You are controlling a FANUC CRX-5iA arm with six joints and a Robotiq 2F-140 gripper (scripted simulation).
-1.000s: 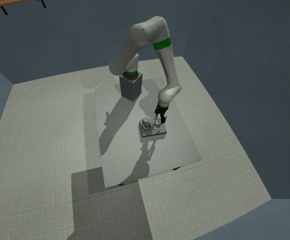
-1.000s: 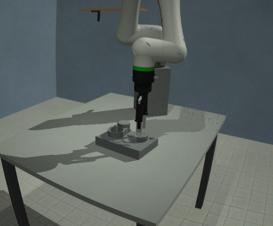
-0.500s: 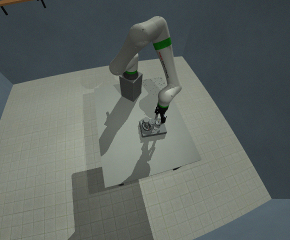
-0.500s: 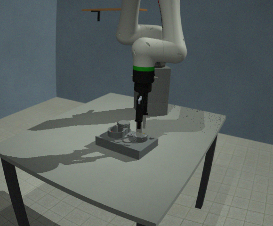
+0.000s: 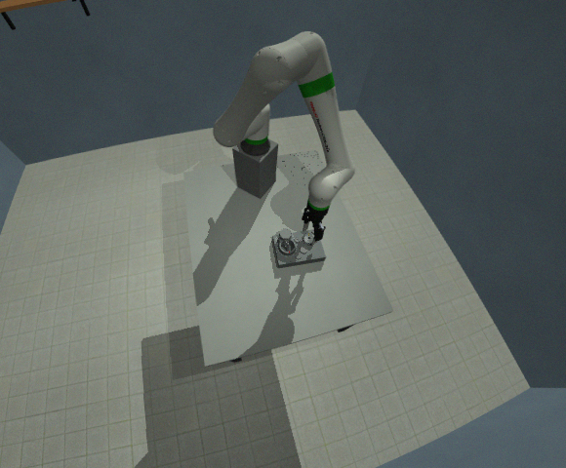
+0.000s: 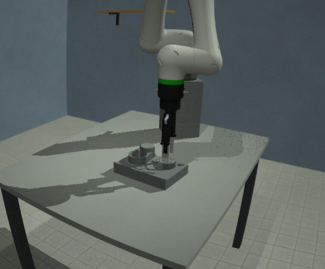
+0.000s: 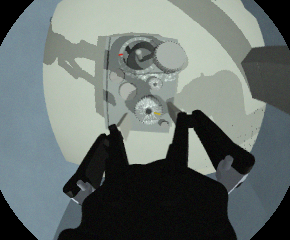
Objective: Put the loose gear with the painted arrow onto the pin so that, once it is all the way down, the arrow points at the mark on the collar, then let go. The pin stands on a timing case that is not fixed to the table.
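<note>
The gear lies 5 cm below my hand.
</note>
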